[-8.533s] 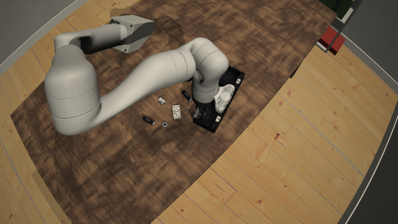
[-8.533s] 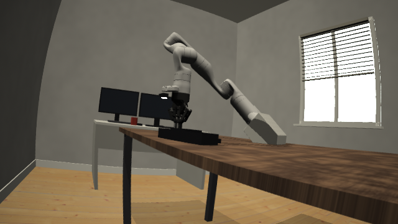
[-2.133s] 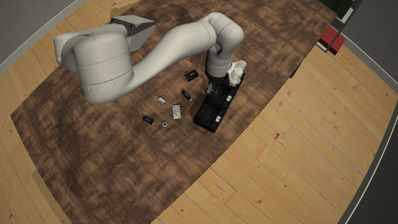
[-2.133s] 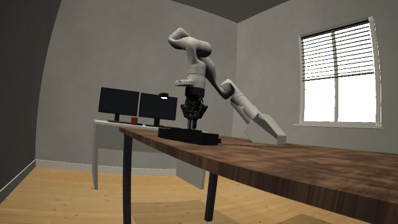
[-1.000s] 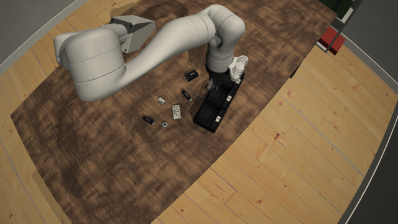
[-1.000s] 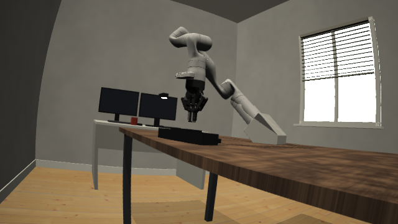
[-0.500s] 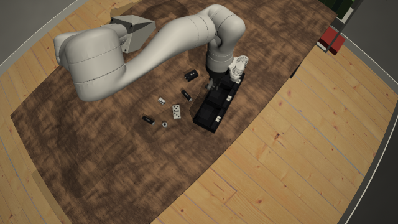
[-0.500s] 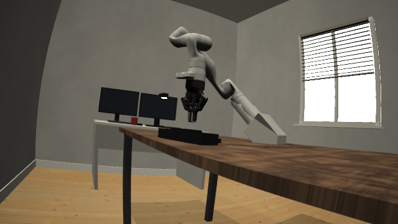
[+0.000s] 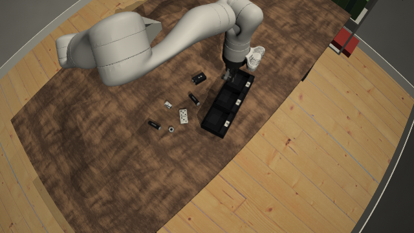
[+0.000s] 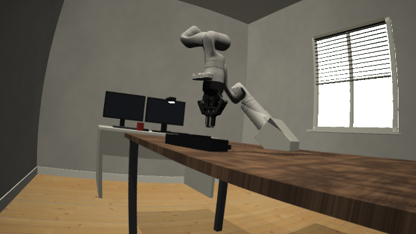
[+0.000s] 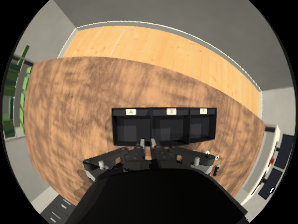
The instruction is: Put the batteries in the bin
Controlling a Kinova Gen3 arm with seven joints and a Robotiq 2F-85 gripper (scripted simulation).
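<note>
Now: hand 25 cm to the left of the metal nut, 9 cm above it and 6 cm past it. From my hand the other things lie so: black nine-volt battery: 11 cm behind, 9 cm below, 5 cm to the right; then white domino: 19 cm to the right, 9 cm below, 6 cm behind; then grey metal piece: 19 cm to the right, 12 cm behind, 9 cm below.
</note>
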